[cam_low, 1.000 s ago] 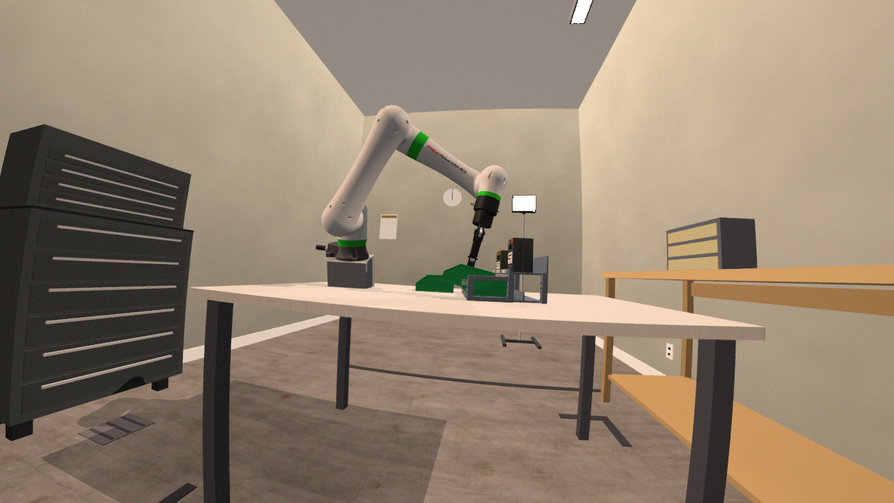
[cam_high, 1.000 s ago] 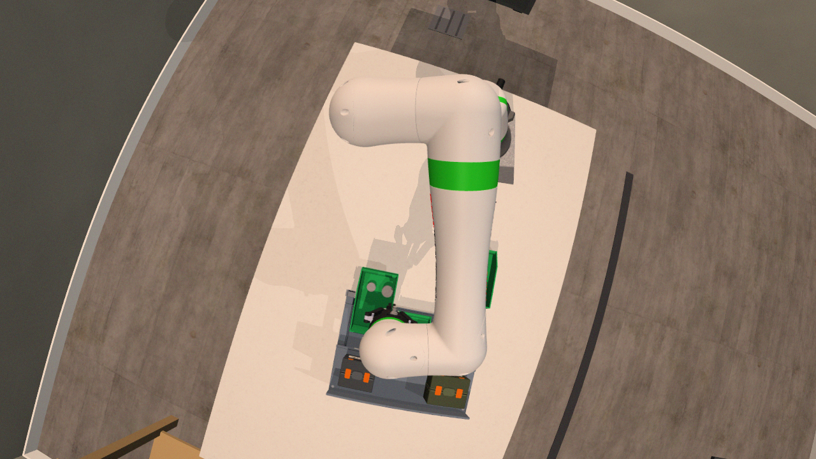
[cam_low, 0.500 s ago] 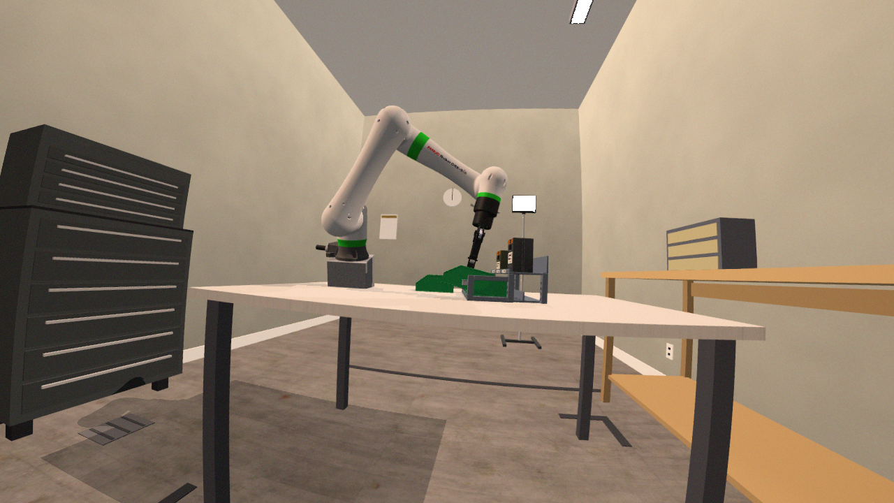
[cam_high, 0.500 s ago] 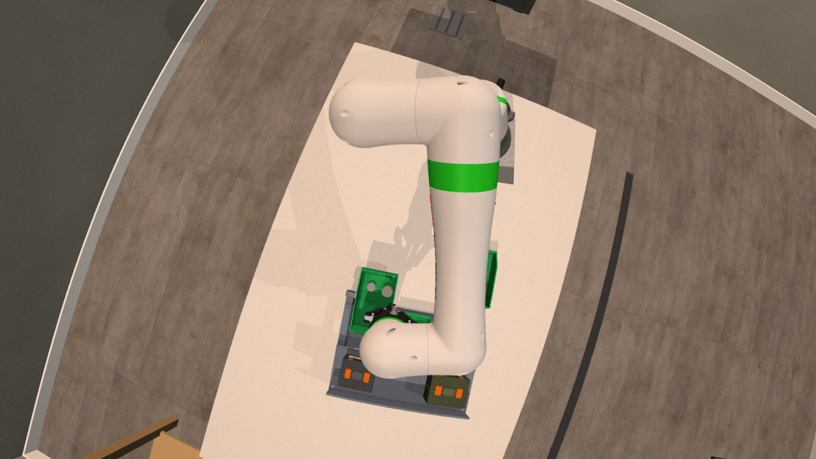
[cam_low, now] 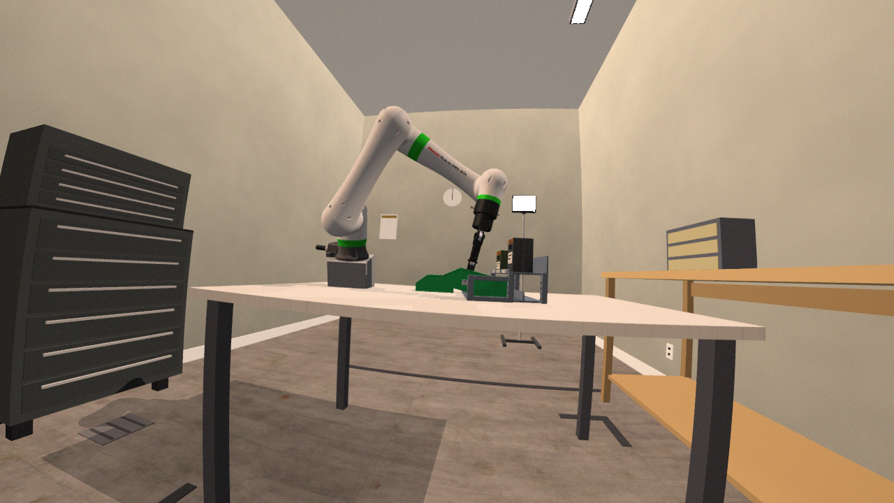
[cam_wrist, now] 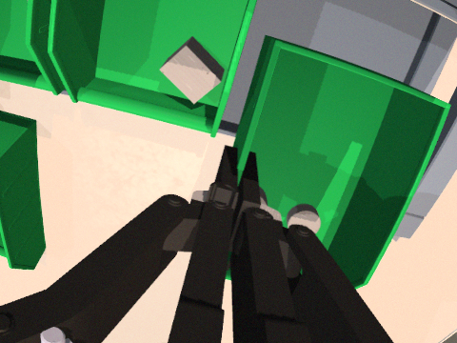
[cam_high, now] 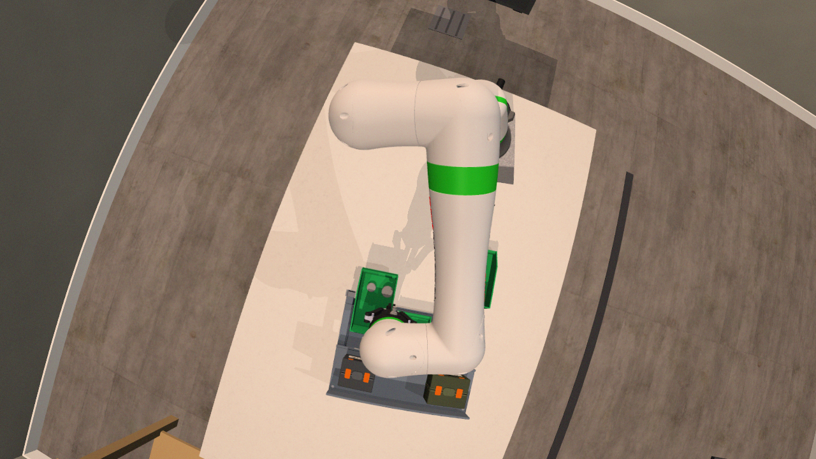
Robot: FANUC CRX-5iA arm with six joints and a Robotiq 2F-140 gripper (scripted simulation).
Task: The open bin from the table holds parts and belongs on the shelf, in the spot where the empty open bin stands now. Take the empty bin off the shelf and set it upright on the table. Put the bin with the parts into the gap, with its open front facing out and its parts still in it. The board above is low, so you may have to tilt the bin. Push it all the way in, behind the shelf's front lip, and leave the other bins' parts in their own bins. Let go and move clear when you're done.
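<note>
Right now my hand is 80 mm above the grey cube, 50 mm to the right of it and 20 mm short of it. The rest, counted from my hand: grey shelf (90 mm to the left, 90 mm ahead, 30 mm below).
</note>
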